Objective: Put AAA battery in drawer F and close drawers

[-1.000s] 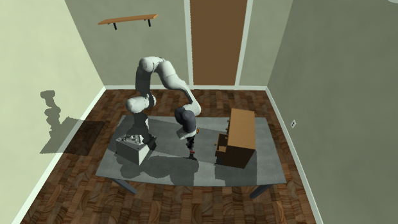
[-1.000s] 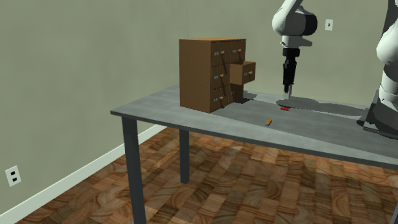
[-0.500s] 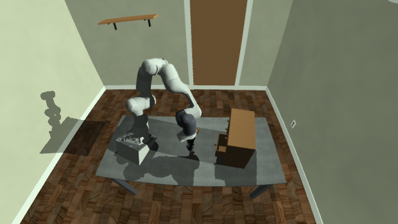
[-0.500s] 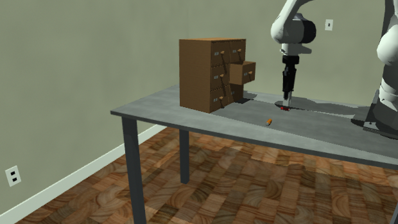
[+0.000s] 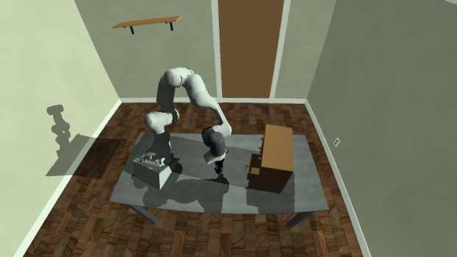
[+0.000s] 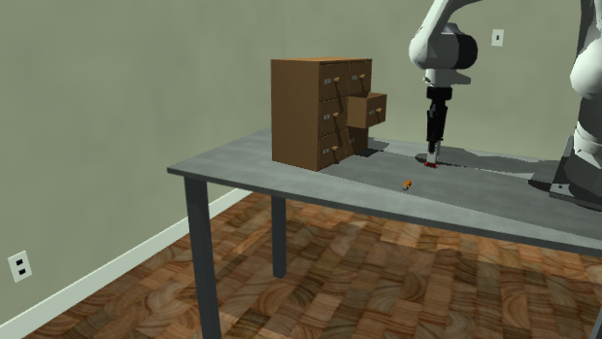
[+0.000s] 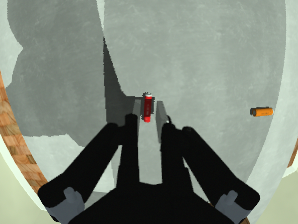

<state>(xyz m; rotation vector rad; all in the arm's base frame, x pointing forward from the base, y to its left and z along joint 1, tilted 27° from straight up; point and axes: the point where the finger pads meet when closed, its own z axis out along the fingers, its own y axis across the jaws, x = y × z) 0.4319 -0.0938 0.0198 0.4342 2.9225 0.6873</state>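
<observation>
Right now my hand is 50 mm above the small red object. The rest, counted from my hand: orange AAA battery (50 mm ahead, 210 mm to the left, 40 mm below); drawer (270 mm ahead, 40 mm to the right, 80 mm above).
</observation>
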